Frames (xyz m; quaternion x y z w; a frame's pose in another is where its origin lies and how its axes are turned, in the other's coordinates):
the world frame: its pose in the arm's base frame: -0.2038 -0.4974 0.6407 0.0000 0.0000 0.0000 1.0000
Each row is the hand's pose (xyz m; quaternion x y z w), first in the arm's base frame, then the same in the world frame.
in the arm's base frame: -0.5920 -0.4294 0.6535 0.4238 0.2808 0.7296 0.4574
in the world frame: -0.3882 0.0680 0.0128 0.4238 0.2808 0.7296 0.4574
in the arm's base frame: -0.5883 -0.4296 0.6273 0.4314 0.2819 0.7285 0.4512
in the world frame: -0.3845 0.0678 -0.0134 0.4314 0.2819 0.7285 0.4512
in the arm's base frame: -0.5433 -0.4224 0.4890 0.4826 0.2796 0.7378 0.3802
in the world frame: -0.3395 0.0750 -0.1517 0.4826 0.2796 0.7378 0.3802
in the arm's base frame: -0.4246 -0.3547 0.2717 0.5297 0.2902 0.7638 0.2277
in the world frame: -0.2208 0.1427 -0.3690 0.5297 0.2902 0.7638 0.2277
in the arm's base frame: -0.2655 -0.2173 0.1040 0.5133 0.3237 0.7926 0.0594
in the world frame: -0.0617 0.2801 -0.5367 0.5133 0.3237 0.7926 0.0594
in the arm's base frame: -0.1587 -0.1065 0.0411 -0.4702 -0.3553 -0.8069 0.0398
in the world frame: 0.0451 0.3909 -0.5996 -0.4702 -0.3553 -0.8069 0.0398
